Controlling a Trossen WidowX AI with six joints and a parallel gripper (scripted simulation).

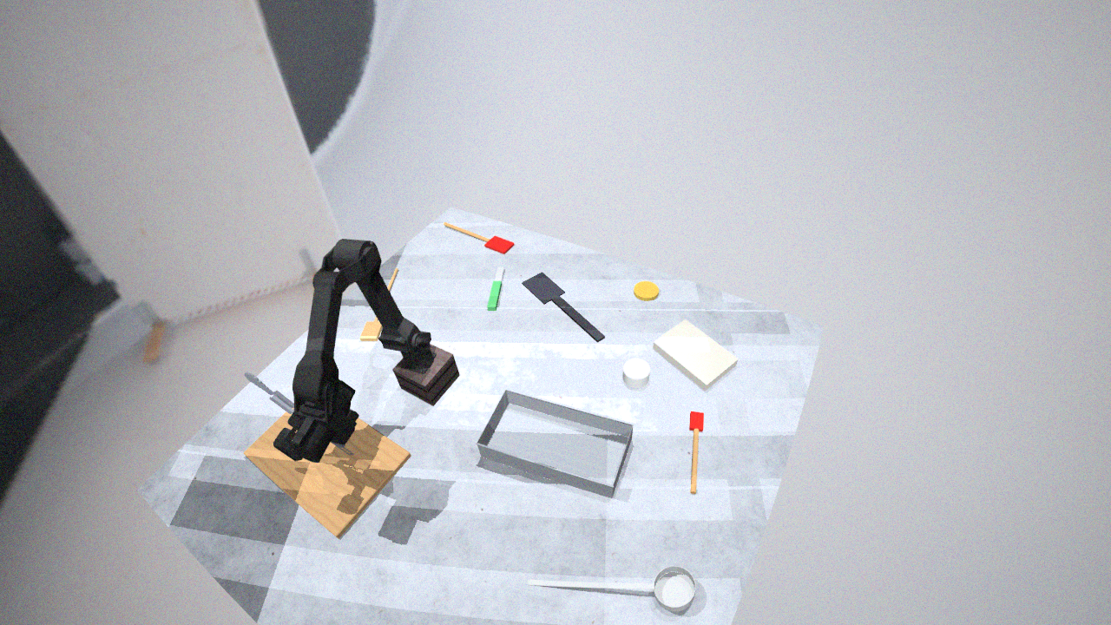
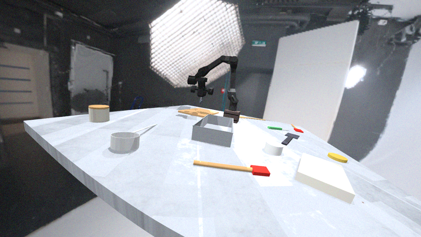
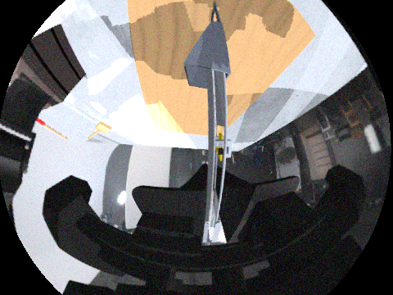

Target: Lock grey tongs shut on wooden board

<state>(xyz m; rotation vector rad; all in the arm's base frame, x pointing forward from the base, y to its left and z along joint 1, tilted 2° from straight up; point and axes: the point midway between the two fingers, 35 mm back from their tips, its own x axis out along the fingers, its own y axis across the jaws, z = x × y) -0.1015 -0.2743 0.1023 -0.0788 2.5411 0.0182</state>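
My gripper tip is 15 cm above the wooden board. Also, from my gripper tip: roasting tin: 51 cm ahead, 20 cm to the left, 13 cm below; then white cylinder: 62 cm ahead, 45 cm to the left, 14 cm below; then black spatula: 64 cm to the left, 36 cm ahead, 15 cm below.
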